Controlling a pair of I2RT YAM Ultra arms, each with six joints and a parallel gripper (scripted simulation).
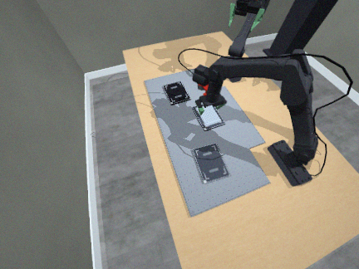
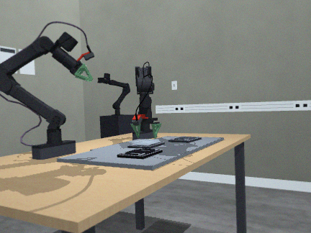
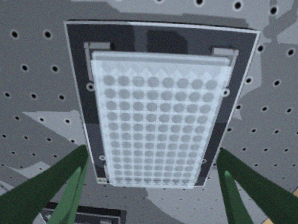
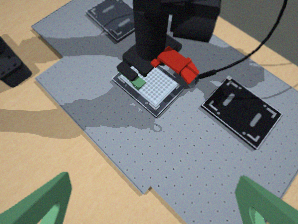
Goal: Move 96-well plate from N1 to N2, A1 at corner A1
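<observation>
Now: the 96-well plate 3 cm below my left hand. The rest, counted from my left hand: black nest 21 cm to the right, 13 cm ahead, 4 cm below.
</observation>
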